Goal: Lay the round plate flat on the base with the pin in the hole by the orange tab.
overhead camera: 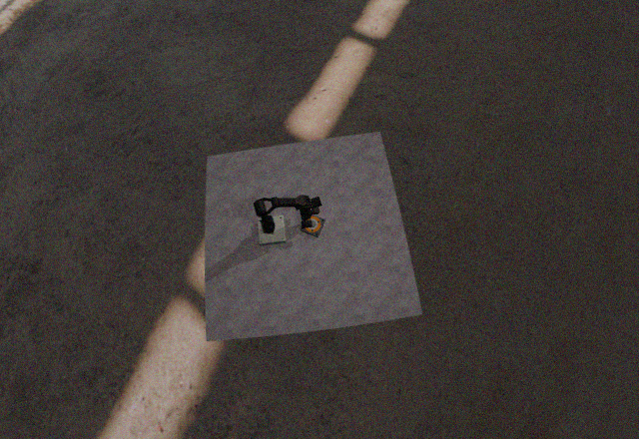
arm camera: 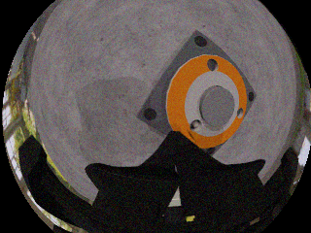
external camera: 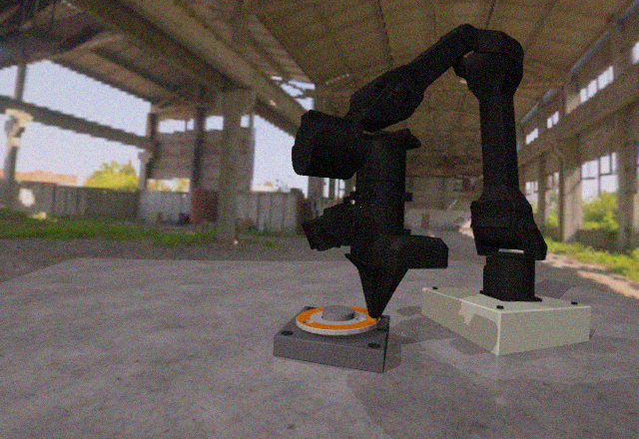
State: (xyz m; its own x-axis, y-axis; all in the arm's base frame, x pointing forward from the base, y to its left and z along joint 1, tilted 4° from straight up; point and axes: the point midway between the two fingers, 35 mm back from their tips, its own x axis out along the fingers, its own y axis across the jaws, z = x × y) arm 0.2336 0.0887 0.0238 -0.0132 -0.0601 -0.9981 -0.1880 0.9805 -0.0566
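Now: the round plate 2 cm ahead of my gripper tip, 3 cm to the right of it and 1 cm below it. From my gripper tip the other things lie so: square base (4 cm ahead, 4 cm to the right, 2 cm below).
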